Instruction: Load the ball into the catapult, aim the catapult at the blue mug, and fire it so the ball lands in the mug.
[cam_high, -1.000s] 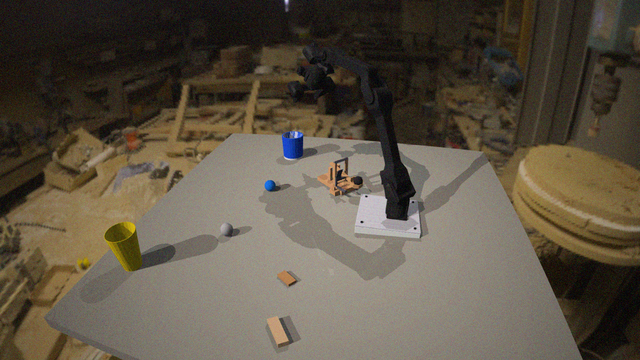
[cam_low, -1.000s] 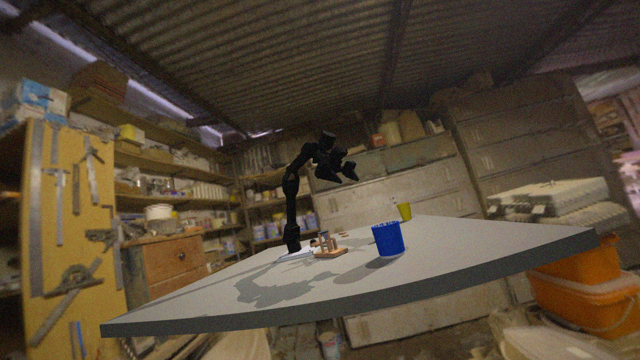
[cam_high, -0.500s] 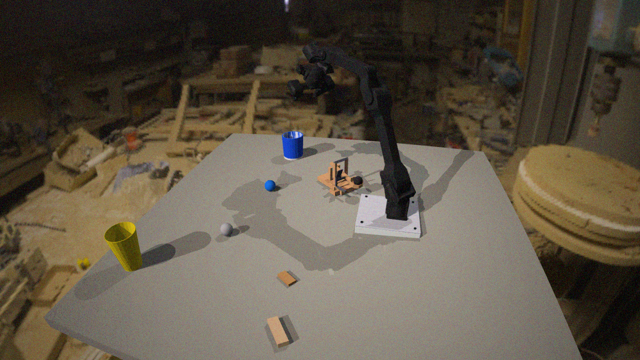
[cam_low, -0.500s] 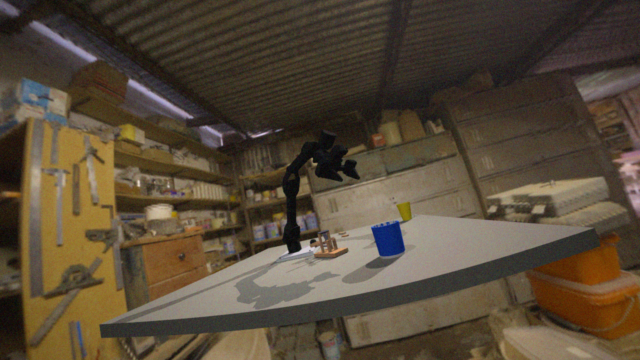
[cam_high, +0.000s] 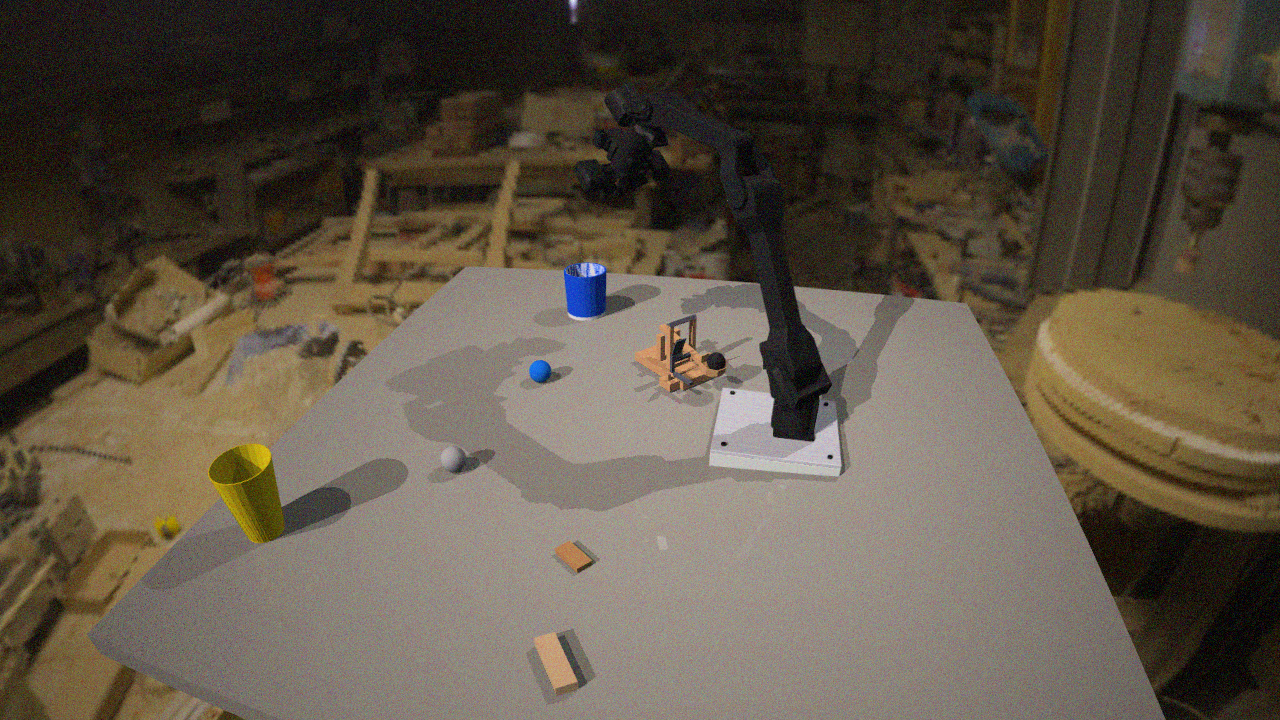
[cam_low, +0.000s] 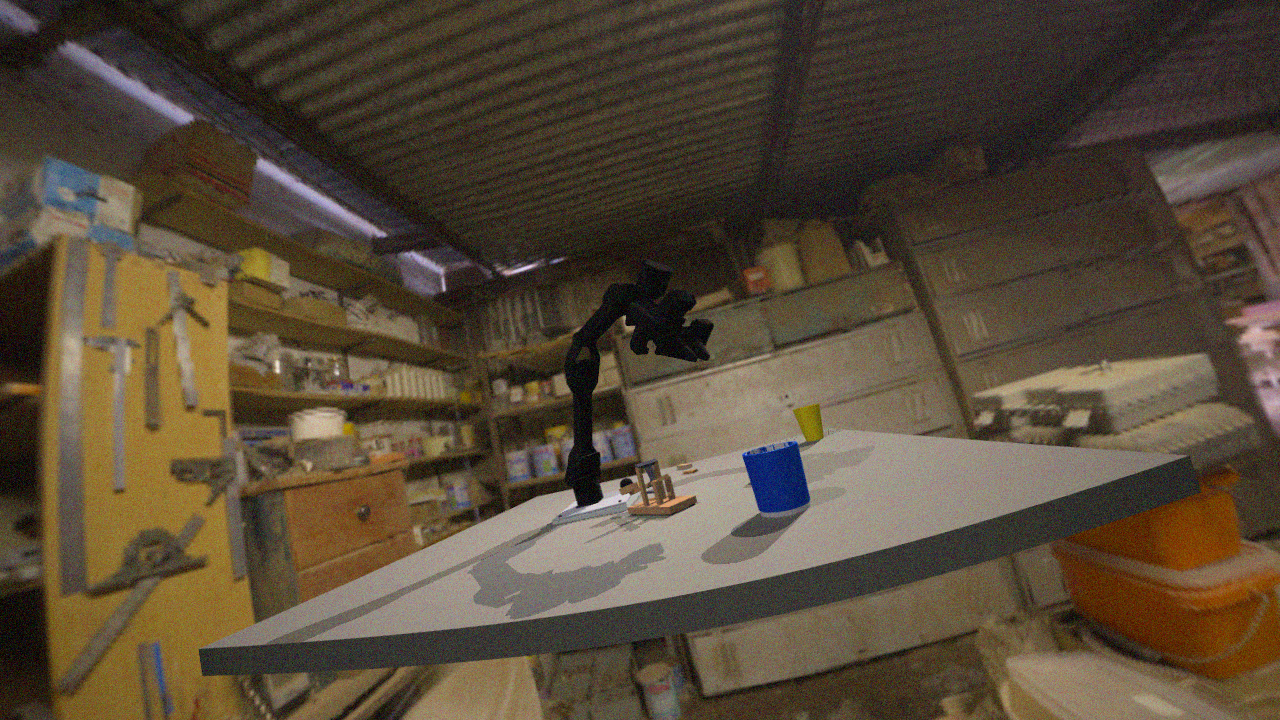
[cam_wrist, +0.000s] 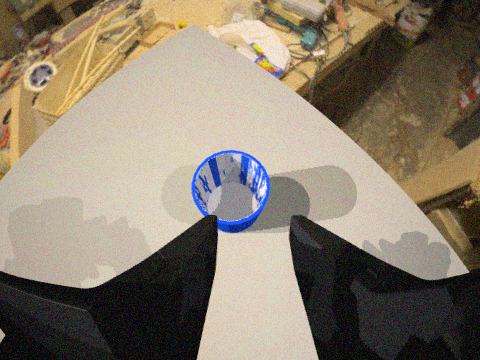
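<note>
Right now the black ball is 24 cm to the left of my gripper tip, 24 cm behind it and 21 cm below it. Also, from my gripper tip: blue ball 26 cm to the left, 26 cm below, 7 cm ahead; blue mug 25 cm below, 7 cm ahead, 4 cm to the right; wooden catapult 22 cm below, 21 cm to the left, 18 cm behind.
</note>
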